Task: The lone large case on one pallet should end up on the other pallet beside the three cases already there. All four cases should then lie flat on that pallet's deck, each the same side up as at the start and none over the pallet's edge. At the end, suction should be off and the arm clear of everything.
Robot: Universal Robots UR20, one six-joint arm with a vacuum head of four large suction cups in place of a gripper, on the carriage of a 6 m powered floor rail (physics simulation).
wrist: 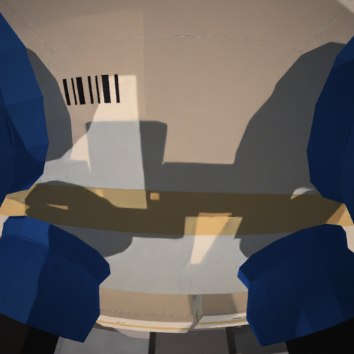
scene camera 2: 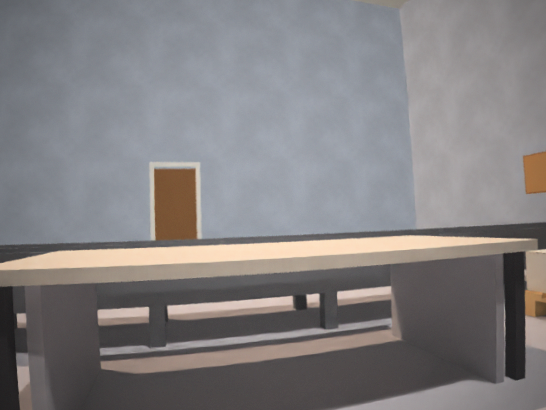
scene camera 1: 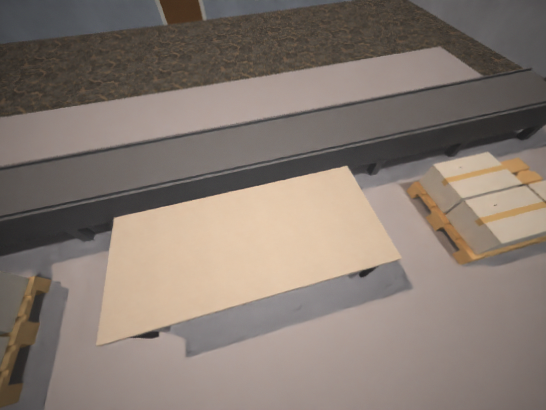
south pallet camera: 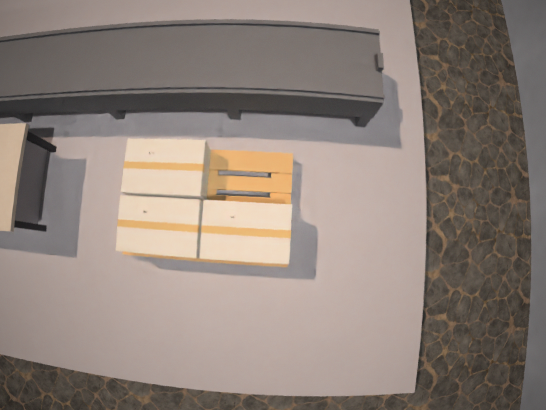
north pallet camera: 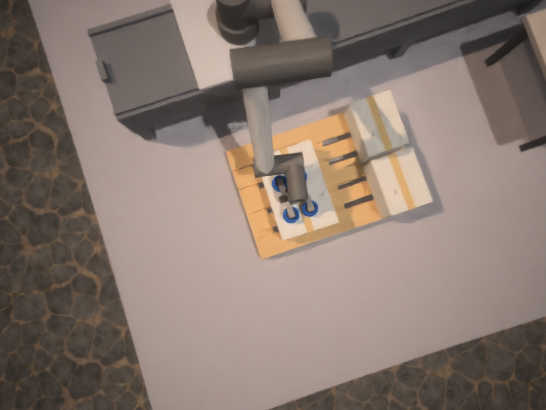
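Observation:
The lone large case, pale with a tan tape band, lies flat on the north pallet. My suction head, with four blue cups, is over this case. In the wrist view the cups' shadows lie apart from the cups on its top, so it hangs close above and holds nothing. The south pallet bears three cases: one at back left, one at front left and one at front right. Its back right quarter is bare deck.
Two more cases sit at the right end of the north pallet. A table stands between the pallets. The floor rail runs behind them, with the arm's carriage at its north end.

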